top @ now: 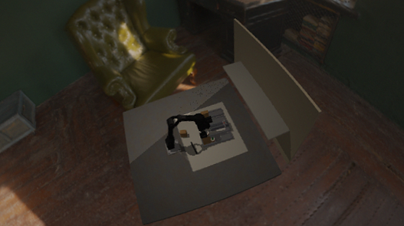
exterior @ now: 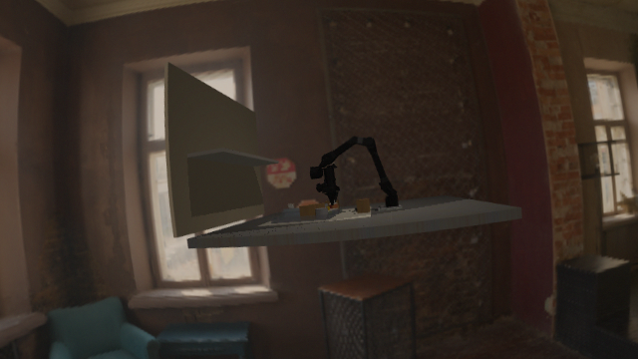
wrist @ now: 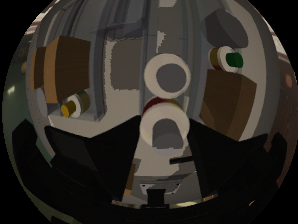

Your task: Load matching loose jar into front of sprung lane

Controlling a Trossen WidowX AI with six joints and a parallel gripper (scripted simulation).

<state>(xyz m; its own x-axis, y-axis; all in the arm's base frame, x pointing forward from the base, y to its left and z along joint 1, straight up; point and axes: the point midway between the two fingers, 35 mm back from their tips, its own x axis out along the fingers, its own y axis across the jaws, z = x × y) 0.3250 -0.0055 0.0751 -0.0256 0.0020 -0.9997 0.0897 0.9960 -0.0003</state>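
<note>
The dark rod lies 12 cm behind my gripper tip, 9 cm to the right of it and 5 cm below it. From my gripper tip the other things lie so: lane rack: 16 cm ahead, 3 cm below, 1 cm to the left.
</note>
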